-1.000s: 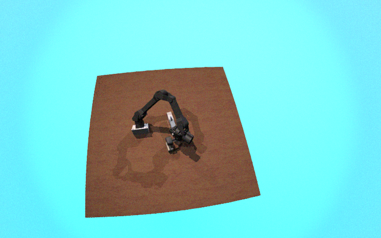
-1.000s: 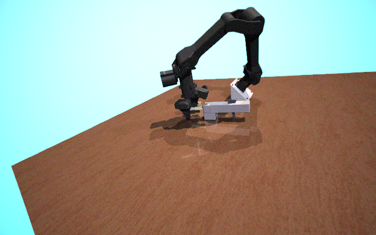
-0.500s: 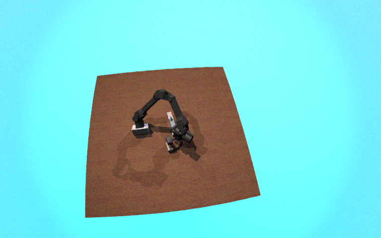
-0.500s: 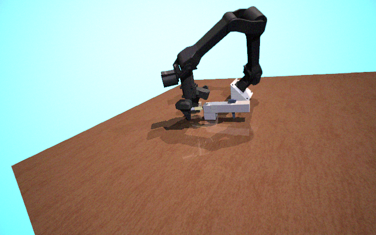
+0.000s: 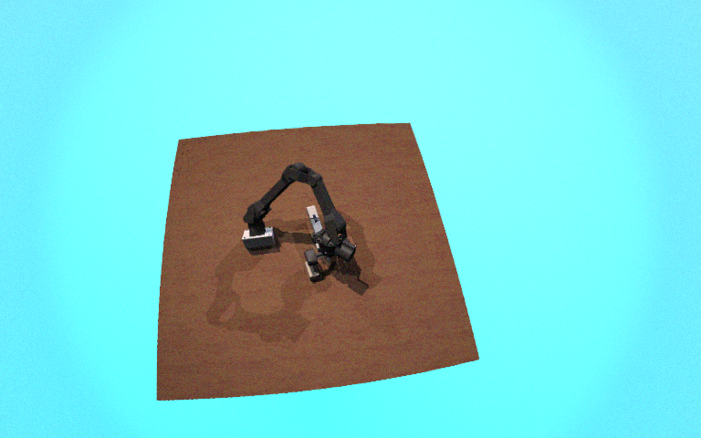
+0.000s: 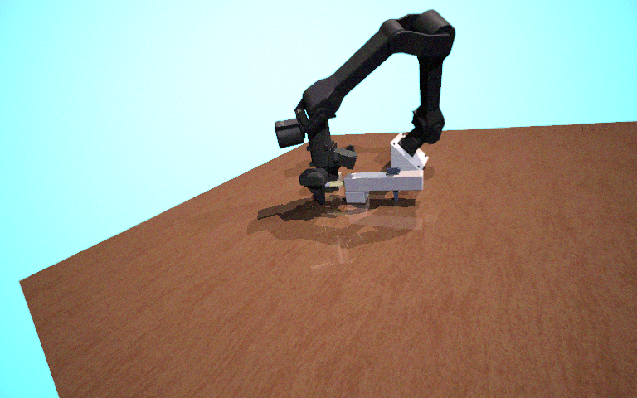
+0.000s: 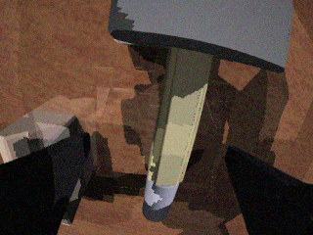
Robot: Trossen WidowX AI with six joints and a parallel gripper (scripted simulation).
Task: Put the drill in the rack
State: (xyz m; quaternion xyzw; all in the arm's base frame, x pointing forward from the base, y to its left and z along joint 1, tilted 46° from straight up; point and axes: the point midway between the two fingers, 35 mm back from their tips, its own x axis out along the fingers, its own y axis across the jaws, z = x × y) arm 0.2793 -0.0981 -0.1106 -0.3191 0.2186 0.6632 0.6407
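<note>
Now: gripper tip 4 cm to the right of the drill, 4 cm below it and 1 cm past it. The rest, counted from my gripper tip: small dark-blue key (17 cm to the left, 4 cm above, 3 cm behind); small beige rack (7 cm behind, 4 cm to the right, 1 cm above); grey-white housing (14 cm to the left, 3 cm above, 2 cm behind).
</note>
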